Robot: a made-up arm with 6 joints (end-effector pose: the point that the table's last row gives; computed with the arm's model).
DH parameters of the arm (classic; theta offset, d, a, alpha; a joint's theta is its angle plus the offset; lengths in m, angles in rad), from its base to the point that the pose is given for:
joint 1: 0 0.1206 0 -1.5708
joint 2: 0.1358 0 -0.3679 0
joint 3: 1.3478 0 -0.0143 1.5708
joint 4: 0 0.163 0 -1.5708
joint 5: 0 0 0.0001 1.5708
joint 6: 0 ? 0 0
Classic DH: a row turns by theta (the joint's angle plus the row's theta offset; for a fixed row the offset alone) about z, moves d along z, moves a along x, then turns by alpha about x.
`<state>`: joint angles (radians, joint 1 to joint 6).
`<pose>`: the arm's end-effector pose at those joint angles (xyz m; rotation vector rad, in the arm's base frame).
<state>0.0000 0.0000 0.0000 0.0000 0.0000 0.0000</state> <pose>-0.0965 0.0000 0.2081 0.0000 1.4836 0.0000</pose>
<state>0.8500 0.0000 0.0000 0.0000 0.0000 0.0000</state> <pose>-0.0637 -0.0725 0.2081 -0.6274 1.3864 0.6847</pose>
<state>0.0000 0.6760 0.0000 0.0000 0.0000 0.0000</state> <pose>-0.0205 0.0000 0.2492 0.0000 2.1596 0.0000</pose>
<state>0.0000 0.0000 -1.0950 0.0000 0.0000 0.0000</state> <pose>-0.2752 0.0000 0.4259 0.0000 0.3886 0.0000</pose>
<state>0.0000 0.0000 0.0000 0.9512 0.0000 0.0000</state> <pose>-0.0965 0.0001 0.2081 0.7013 1.3616 0.7652</pose>
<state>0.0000 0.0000 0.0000 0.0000 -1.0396 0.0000</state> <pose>-0.1572 0.0000 0.2957 0.0000 0.4440 0.0000</pose>
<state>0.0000 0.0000 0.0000 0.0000 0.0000 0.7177</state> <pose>-0.0965 0.0000 0.2081 0.5305 1.4144 0.5789</pose>
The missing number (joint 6, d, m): 0.1073
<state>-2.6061 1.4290 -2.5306 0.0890 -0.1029 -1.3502</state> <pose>-0.0650 -0.0374 0.7482 -0.2336 -0.2747 2.3946</pose>
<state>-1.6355 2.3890 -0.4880 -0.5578 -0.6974 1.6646</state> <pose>0.0162 -0.3134 0.0778 2.6435 0.4729 0.3546</pose>
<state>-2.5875 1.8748 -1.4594 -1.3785 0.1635 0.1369</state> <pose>-0.3617 -0.2035 0.3772 -1.4880 -1.6634 1.3929</pose>
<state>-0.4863 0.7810 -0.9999 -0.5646 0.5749 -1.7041</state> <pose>0.0101 -0.0407 0.4554 -1.5820 1.7623 -1.9611</pose>
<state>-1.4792 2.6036 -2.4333 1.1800 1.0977 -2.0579</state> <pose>0.1381 -0.5374 0.2250 -0.2091 2.0011 -0.6380</pose>
